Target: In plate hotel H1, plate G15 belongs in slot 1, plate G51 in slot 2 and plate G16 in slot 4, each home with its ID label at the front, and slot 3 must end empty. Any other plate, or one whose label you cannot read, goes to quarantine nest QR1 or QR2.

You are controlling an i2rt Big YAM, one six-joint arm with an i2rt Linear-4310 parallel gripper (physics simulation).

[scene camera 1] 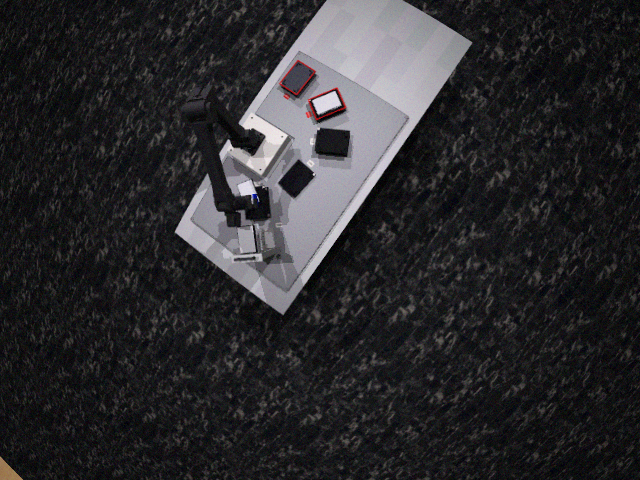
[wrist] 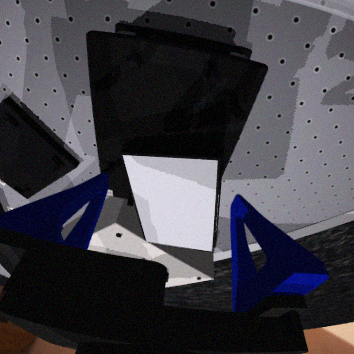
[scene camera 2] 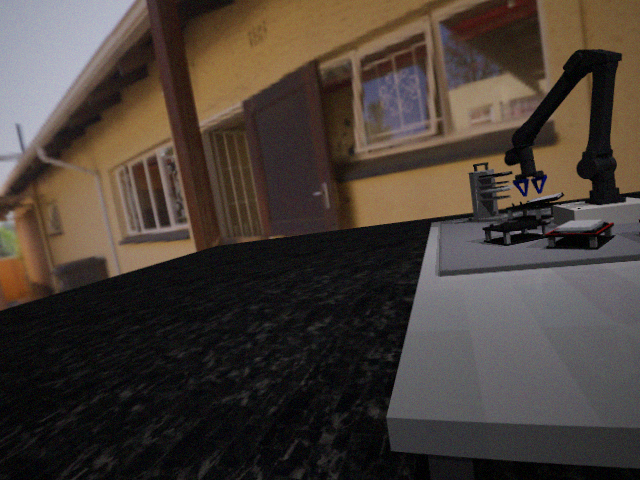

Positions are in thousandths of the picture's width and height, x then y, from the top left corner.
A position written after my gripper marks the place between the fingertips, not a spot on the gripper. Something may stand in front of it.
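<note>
There's a black nest (wrist: 112, 451) here, and my gripper (wrist: 484, 535) is open and holding nothing.
</note>
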